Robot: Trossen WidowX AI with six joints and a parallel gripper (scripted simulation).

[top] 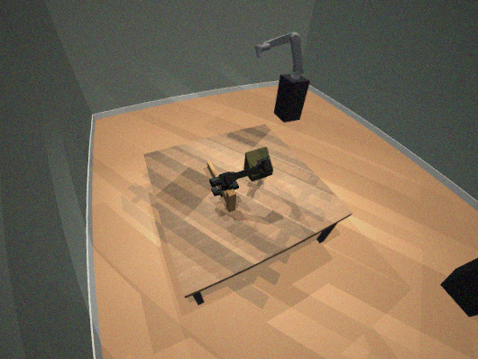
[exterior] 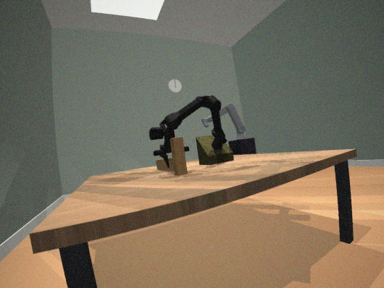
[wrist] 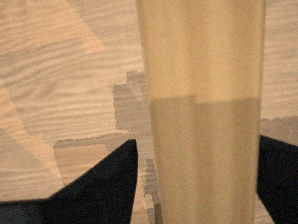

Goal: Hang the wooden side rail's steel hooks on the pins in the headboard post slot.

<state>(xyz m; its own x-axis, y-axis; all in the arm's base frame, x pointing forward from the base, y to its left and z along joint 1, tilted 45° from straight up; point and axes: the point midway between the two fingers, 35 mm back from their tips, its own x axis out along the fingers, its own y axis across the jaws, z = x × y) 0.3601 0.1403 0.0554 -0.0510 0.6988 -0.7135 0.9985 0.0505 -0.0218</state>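
Right now my gripper tip is 100 mm to the right of the headboard post and 50 mm below it.
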